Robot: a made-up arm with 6 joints.
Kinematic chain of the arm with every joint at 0, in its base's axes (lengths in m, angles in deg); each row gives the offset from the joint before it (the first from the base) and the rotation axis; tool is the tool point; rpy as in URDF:
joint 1: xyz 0.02 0 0.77 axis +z
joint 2: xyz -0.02 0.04 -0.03 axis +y
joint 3: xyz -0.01 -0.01 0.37 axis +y
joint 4: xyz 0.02 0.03 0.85 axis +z
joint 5: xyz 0 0.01 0 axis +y
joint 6: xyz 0 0.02 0.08 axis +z
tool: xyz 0.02 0 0.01 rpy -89.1 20.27 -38.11
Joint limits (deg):
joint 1: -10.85..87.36
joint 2: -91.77..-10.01
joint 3: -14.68..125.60
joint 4: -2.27..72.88
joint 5: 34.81..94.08
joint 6: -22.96..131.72
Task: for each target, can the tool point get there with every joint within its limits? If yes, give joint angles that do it. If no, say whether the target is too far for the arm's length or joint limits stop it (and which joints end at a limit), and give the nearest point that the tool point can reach.
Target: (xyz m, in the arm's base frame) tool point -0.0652 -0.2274 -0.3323
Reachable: no: joint limits stop it (at a limit: joint 1, joint 2, joint 3, joint 4, joint 6) | nearest point 0.6362 -0.0381 0.6404 | short by 1.214 m
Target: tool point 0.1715 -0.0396 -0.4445
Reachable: no: joint limits stop it (at a limit: joint 1, joint 2, joint 3, joint 4) | nearest point 0.6509 -0.0367 0.6322 | short by 1.179 m
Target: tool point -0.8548 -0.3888 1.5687
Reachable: yes | joints 31.28 -67.18 21.91 10.34 51.22 81.41
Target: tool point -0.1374 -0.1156 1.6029
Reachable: yes | joints 77.27 -79.76 89.93 19.16 87.84 31.98
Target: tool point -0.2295 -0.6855 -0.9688
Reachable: no: too far | nearest point -0.4178 -1.2028 0.4435 | short by 1.516 m
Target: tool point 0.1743 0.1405 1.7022
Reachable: yes | joints 1.96 -56.50 85.67 27.63 51.75 104.01
